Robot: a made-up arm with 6 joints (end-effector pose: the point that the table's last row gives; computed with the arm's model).
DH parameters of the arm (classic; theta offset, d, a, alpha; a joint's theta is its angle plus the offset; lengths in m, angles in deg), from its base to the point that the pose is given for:
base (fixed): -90 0.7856 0.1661 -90
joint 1: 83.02 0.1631 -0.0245 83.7
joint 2: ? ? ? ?
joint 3: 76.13 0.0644 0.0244 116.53
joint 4: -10.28 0.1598 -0.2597 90
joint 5: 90 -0.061 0.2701 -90
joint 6: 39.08 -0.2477 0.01 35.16
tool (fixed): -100.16 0.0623 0 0
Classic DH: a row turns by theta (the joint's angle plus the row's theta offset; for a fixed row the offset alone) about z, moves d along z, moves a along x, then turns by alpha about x.
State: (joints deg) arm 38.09 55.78 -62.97 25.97 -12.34 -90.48
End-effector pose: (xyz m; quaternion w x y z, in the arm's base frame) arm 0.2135 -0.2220 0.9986 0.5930 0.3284 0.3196 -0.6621
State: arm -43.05 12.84 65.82 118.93 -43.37 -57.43
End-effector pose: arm 0.1775 -0.3487 1.1594 0.4059 0.3755 0.0961 0.8276
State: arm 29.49 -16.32 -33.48 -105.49 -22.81 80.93
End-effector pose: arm 0.2799 -0.2230 0.6156 0.2859 -0.8904 -0.0420 0.3516
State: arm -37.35 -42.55 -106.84 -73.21 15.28 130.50
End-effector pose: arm 0.5257 0.0508 0.6425 0.1877 -0.5260 0.4649 0.6870
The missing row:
joint 2: -28.18 0.2471 -0.2173 101.54
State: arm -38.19 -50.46 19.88 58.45 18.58 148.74
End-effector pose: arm 0.0394 -0.4560 0.7713 0.0047 0.3081 0.8935 0.3266
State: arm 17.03 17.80 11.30 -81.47 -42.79 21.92
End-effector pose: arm 0.3196 -0.4898 0.7636 0.2138 -0.9393 -0.2575 -0.0756
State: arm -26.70 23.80 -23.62 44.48 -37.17 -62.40
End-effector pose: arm 0.2002 -0.2795 0.8698 0.3017 -0.6525 0.1143 -0.6857
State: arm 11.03 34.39 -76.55 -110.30 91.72 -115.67
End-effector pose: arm -0.0280 0.1169 0.7156 0.7883 0.5481 -0.1974 0.1978
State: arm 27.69 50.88 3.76 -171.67 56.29 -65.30
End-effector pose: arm 0.4259 -0.6390 0.4335 0.3845 -0.4569 -0.5499 0.5840
